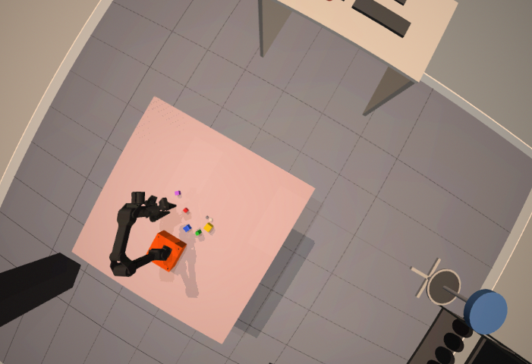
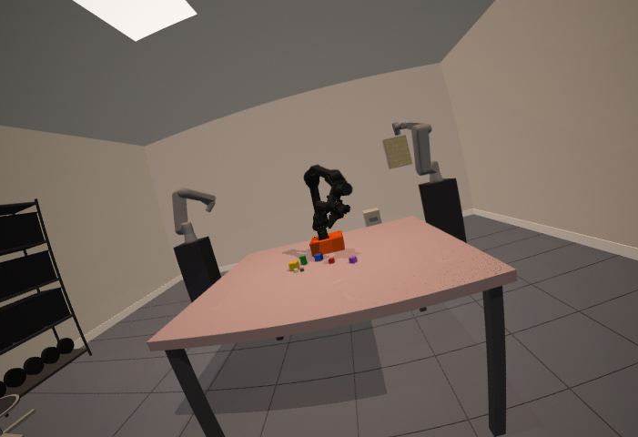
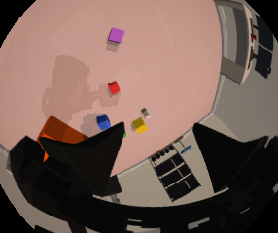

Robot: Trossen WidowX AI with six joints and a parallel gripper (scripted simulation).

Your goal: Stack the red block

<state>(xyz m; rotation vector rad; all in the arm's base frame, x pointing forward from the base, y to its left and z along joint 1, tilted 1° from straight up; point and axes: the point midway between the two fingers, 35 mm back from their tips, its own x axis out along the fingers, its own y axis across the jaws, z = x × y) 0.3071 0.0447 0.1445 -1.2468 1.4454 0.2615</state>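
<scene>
Now: the red block 3 cm behind my gripper tip, 1 cm to the right of it and 18 cm below it. The rest, counted from my gripper tip: yellow block (7 cm behind, 20 cm to the right, 17 cm below); purple block (5 cm ahead, 9 cm to the left, 18 cm below); blue block (14 cm behind, 7 cm to the right, 17 cm below).
</scene>
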